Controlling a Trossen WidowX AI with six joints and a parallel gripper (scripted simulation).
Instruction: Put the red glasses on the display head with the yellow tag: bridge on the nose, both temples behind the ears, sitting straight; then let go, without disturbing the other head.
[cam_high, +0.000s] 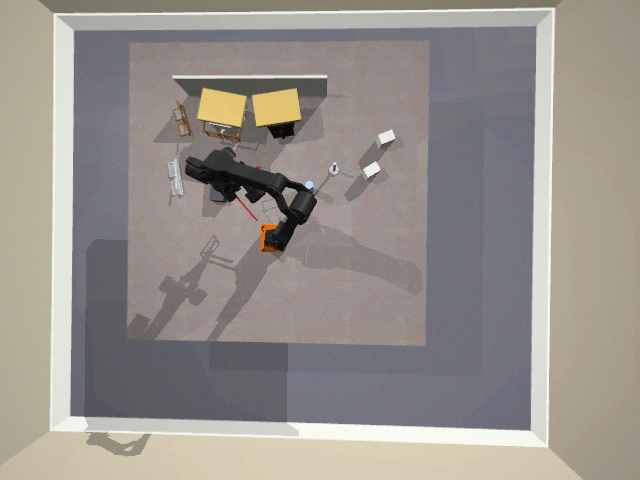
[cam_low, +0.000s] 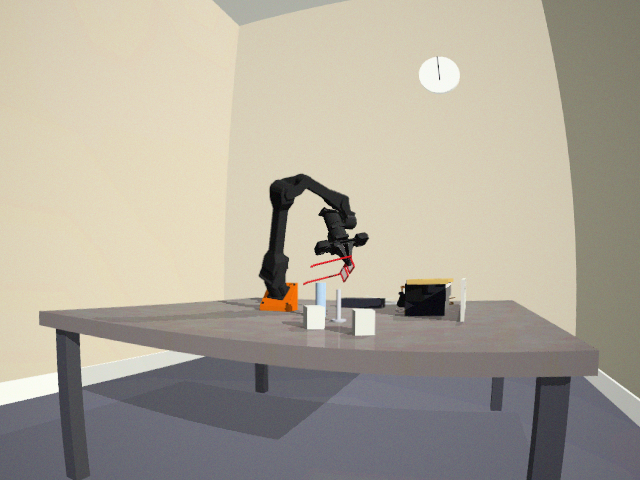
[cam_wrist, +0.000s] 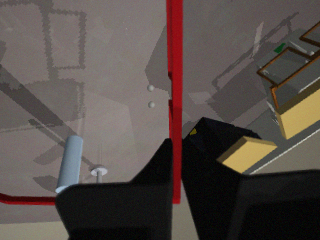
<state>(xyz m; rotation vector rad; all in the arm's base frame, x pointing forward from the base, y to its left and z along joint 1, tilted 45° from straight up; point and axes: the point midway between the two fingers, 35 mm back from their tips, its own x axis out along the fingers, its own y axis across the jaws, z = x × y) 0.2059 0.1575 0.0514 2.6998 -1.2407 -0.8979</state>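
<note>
My gripper tip is now 240 mm short of the dark display head, 60 mm to the left of it and 100 mm above it. Round my gripper tip: dark case (20 mm behind, 190 mm to the left, 140 mm below); pale blue cylinder (10 mm behind, 200 mm to the right, 100 mm below); thin grey peg (80 mm ahead, 290 mm to the right, 130 mm below).
</note>
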